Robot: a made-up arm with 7 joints.
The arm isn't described. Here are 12 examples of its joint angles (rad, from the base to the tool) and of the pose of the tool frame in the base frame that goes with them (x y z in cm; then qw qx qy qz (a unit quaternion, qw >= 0)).
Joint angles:
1: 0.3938 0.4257 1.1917 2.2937 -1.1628 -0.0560 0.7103
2: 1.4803 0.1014 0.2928 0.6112 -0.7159 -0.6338 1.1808
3: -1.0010 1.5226 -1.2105 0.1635 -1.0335 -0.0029 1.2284
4: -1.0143 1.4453 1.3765 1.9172 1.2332 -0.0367 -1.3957
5: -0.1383 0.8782 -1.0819 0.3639 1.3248 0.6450 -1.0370
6: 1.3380 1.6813 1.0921 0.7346 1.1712 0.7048 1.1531
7: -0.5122 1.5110 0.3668 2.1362 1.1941 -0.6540 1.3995
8: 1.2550 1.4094 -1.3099 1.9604 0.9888 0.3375 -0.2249
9: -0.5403 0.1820 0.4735 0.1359 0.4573 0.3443 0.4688
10: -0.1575 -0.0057 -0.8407 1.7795 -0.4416 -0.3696 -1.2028
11: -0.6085 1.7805 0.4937 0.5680 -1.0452 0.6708 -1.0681
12: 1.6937 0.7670 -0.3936 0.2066 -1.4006 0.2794 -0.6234
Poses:
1: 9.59 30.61 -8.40 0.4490 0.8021 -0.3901 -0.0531
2: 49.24 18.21 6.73 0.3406 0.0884 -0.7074 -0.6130
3: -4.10 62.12 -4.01 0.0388 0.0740 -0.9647 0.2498
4: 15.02 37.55 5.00 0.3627 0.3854 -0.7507 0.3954
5: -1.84 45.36 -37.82 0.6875 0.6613 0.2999 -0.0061
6: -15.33 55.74 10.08 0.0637 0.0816 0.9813 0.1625
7: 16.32 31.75 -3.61 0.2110 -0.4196 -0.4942 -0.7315
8: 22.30 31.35 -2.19 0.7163 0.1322 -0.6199 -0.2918
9: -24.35 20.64 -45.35 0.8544 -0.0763 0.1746 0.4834
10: 8.67 -5.06 -29.84 0.4869 0.0338 -0.8509 0.1946
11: 16.68 57.25 7.11 0.1753 -0.8840 -0.1237 0.4153
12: 37.98 45.02 8.57 0.2909 0.9164 -0.2509 -0.1126
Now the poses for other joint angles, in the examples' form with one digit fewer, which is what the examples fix.
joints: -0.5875 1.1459 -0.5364 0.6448 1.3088 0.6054 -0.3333
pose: -5.5 51.6 -27.2 0.867 0.412 0.229 0.163
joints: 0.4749 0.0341 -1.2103 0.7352 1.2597 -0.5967 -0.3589
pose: 26.2 -1.2 -40.4 0.792 -0.183 -0.565 0.144
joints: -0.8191 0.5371 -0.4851 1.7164 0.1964 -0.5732 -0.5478
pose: -9.9 16.9 -33.5 0.802 -0.019 -0.597 -0.007
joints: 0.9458 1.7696 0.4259 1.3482 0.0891 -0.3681 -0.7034
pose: -1.9 44.4 23.6 0.265 -0.673 0.684 -0.091
